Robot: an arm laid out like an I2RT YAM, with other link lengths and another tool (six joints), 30 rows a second.
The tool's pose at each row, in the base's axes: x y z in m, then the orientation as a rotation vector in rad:
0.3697, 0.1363, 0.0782, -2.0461, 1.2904, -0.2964
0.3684, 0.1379, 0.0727, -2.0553, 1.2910, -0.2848
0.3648, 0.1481, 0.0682, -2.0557, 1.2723, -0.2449
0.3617, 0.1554, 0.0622, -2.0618, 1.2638, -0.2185
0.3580, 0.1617, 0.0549, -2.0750, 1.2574, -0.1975
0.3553, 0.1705, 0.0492, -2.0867, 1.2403, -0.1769
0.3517, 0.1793, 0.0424, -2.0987, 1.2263, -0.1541
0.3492, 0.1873, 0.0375, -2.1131, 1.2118, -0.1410
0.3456, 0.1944, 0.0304, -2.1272, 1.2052, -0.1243
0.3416, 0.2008, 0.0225, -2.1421, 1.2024, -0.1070
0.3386, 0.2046, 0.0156, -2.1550, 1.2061, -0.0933
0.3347, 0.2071, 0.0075, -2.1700, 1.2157, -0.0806
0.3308, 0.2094, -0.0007, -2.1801, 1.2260, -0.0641
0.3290, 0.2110, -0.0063, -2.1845, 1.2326, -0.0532
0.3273, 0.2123, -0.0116, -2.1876, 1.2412, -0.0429
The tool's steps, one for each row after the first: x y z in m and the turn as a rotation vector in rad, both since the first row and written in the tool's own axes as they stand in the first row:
-0.0011, 0.0041, 0.0041, -0.0110, -0.0051, -0.0007
-0.0109, 0.0069, 0.0099, -0.0163, -0.0398, -0.0003
-0.0177, 0.0110, 0.0158, -0.0262, -0.0593, -0.0007
-0.0237, 0.0167, 0.0220, -0.0409, -0.0725, -0.0046
-0.0317, 0.0200, 0.0285, -0.0502, -0.0908, -0.0139
-0.0399, 0.0247, 0.0354, -0.0619, -0.1087, -0.0211
-0.0472, 0.0275, 0.0412, -0.0722, -0.1200, -0.0323
-0.0539, 0.0328, 0.0476, -0.0866, -0.1298, -0.0380
-0.0600, 0.0391, 0.0541, -0.1034, -0.1378, -0.0416
-0.0636, 0.0447, 0.0592, -0.1198, -0.1409, -0.0417
-0.0663, 0.0521, 0.0642, -0.1398, -0.1400, -0.0397
-0.0688, 0.0597, 0.0692, -0.1576, -0.1423, -0.0341
-0.0702, 0.0642, 0.0730, -0.1675, -0.1445, -0.0296
-0.0712, 0.0685, 0.0766, -0.1770, -0.1458, -0.0235

